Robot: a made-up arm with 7 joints. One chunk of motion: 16 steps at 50 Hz.
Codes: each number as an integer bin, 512 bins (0 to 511) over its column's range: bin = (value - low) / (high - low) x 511, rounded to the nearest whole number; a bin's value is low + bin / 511 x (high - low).
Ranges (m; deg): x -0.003..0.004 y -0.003..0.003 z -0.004..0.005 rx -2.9..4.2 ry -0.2..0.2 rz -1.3..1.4
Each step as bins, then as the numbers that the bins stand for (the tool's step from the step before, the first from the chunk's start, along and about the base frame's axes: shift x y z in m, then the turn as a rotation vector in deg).
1 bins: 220 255 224 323 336 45
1 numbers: 0.00001 -0.00001 -0.00005 1.588 0.063 -1.062
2 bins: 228 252 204 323 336 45
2 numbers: 0.00012 -0.00004 -0.00041 1.588 0.063 -1.062
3 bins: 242 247 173 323 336 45
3 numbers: 0.00032 -0.00010 -0.00095 1.588 0.063 -1.062
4 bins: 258 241 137 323 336 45
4 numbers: 0.00053 -0.00017 -0.00159 1.588 0.063 -1.062
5 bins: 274 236 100 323 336 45
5 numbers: 0.00075 -0.00023 -0.00224 1.588 0.063 -1.062
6 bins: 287 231 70 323 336 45
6 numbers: 0.00093 -0.00029 -0.00277 1.588 0.063 -1.062
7 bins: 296 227 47 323 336 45
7 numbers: 0.00105 -0.00033 -0.00317 1.588 0.063 -1.062
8 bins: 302 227 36 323 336 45
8 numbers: 0.00114 -0.00033 -0.00337 1.588 0.063 -1.062
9 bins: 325 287 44 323 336 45
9 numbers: 0.00145 0.00037 -0.00323 1.588 0.063 -1.062
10 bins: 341 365 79 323 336 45
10 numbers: 0.00167 0.00129 -0.00261 1.588 0.063 -1.062
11 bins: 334 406 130 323 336 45
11 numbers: 0.00158 0.00177 -0.00171 1.588 0.063 -1.062
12 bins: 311 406 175 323 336 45
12 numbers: 0.00126 0.00177 -0.00092 1.588 0.063 -1.062
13 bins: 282 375 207 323 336 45
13 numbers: 0.00086 0.00140 -0.00035 1.588 0.063 -1.062
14 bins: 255 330 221 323 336 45
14 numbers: 0.00049 0.00087 -0.00011 1.588 0.063 -1.062
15 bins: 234 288 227 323 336 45
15 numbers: 0.00021 0.00038 0.00000 1.588 0.063 -1.062
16 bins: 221 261 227 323 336 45
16 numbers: 0.00003 0.00006 0.00000 1.588 0.063 -1.062
